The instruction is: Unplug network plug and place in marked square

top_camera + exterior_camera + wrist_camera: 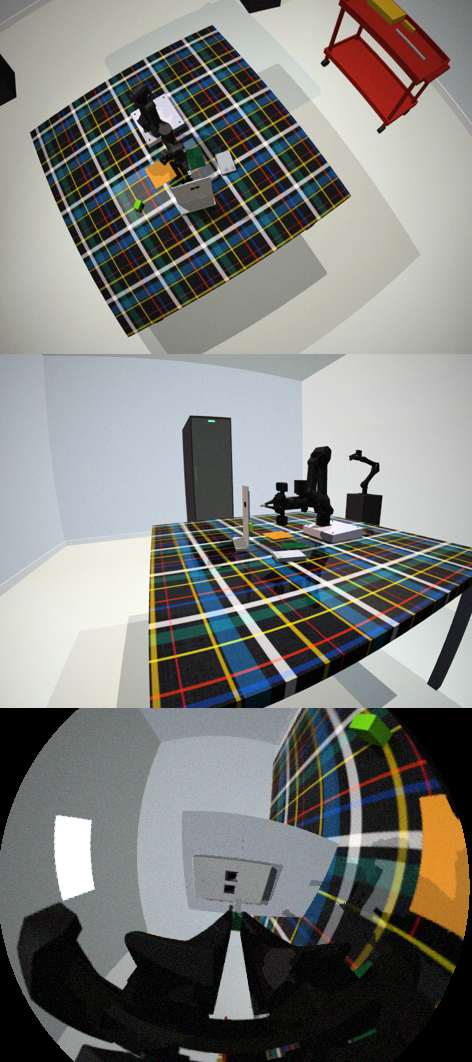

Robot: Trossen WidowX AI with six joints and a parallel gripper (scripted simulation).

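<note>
Right now my gripper tip is 110 mm past the orange square, 120 mm to the left of it and 170 mm above it. From my gripper tip the other things lie so: network plug right at my gripper tip; then grey panel 90 mm ahead, 10 mm to the right, 60 mm below; then flat grey plate 30 mm behind, 180 mm to the left, 160 mm below.
</note>
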